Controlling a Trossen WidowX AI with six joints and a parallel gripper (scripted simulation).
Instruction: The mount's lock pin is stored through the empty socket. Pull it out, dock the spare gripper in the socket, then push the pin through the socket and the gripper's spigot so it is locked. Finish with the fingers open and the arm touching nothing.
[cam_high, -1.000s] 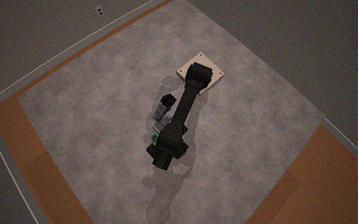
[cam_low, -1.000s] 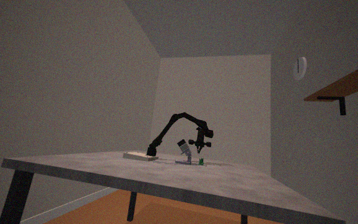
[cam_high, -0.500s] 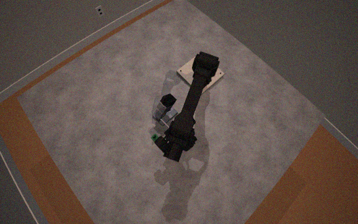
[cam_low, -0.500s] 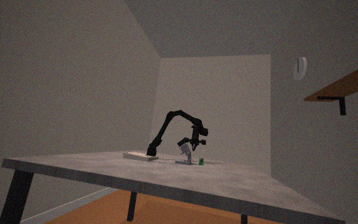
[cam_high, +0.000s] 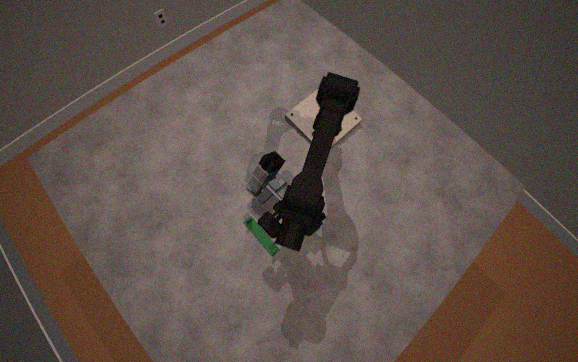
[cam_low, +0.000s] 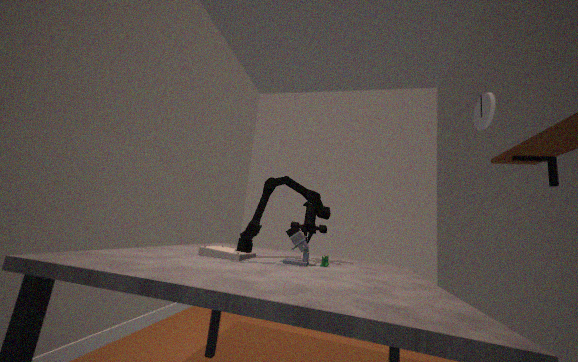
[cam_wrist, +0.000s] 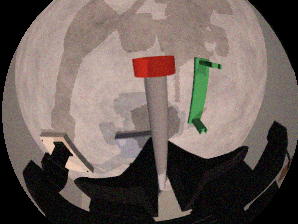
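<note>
The grey mount lies 110 mm to the right of my gripper tip, 40 mm below it and 10 mm behind it. From my gripper tip the other things lie so: spare gripper: 110 mm to the right, 30 mm behind, 30 mm above; then green holder: 100 mm ahead, 70 mm below.
</note>
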